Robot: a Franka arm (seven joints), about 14 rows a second.
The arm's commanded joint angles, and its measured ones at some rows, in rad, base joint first. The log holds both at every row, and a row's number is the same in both.
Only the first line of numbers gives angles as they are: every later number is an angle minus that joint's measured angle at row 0.
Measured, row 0:
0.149 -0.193 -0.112 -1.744 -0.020 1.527 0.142
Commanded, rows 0 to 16:
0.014 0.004 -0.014 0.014 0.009 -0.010 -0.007
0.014 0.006 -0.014 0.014 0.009 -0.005 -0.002
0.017 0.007 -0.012 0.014 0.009 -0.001 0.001
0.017 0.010 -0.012 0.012 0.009 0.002 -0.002
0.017 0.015 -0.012 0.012 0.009 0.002 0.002
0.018 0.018 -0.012 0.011 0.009 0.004 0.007
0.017 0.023 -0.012 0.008 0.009 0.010 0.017
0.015 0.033 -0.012 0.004 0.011 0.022 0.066
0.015 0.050 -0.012 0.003 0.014 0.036 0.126
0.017 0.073 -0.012 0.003 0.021 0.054 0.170
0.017 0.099 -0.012 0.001 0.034 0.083 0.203
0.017 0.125 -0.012 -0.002 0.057 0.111 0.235
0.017 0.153 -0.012 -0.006 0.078 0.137 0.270
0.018 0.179 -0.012 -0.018 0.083 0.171 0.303
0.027 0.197 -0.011 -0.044 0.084 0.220 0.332
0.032 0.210 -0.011 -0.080 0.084 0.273 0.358
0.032 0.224 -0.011 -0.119 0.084 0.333 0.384
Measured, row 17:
0.017 0.214 -0.002 -0.051 0.072 0.244 0.320
